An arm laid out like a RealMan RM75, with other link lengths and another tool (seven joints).
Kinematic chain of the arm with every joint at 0, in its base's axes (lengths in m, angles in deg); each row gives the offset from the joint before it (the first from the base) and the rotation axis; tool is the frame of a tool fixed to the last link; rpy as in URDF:
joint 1: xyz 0 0 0.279 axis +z
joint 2: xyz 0 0 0 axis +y
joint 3: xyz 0 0 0.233 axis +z
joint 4: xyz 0 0 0 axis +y
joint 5: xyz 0 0 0.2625 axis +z
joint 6: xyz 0 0 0 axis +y
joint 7: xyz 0 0 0.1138 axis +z
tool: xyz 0.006 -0.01 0.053 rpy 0 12.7 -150.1
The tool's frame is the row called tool.
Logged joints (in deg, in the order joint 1, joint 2, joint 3, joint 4, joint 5, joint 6, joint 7), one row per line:
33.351 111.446 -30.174 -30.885 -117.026 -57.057 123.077
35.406 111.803 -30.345 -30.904 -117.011 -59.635 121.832
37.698 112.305 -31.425 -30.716 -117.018 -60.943 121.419
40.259 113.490 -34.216 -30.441 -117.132 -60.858 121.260
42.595 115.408 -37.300 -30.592 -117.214 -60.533 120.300
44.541 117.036 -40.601 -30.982 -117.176 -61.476 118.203
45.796 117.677 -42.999 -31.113 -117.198 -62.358 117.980
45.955 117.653 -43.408 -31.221 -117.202 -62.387 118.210
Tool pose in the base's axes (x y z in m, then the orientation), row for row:
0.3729 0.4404 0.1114 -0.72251 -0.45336 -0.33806 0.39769
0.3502 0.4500 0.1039 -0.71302 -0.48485 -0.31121 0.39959
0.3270 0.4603 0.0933 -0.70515 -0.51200 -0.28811 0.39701
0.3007 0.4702 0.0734 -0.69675 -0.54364 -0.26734 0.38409
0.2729 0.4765 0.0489 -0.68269 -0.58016 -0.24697 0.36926
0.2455 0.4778 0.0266 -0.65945 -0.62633 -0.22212 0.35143
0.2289 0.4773 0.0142 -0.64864 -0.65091 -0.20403 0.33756
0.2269 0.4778 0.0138 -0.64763 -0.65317 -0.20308 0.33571
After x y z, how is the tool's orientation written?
As a quaternion, x y z w.
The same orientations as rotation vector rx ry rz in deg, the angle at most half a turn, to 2 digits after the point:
-104.84 -65.78 -49.05
-103.37 -70.29 -45.12
-102.35 -74.31 -41.82
-101.74 -79.39 -39.04
-100.39 -85.31 -36.32
-97.80 -92.89 -32.94
-96.85 -97.19 -30.46
-96.78 -97.61 -30.35

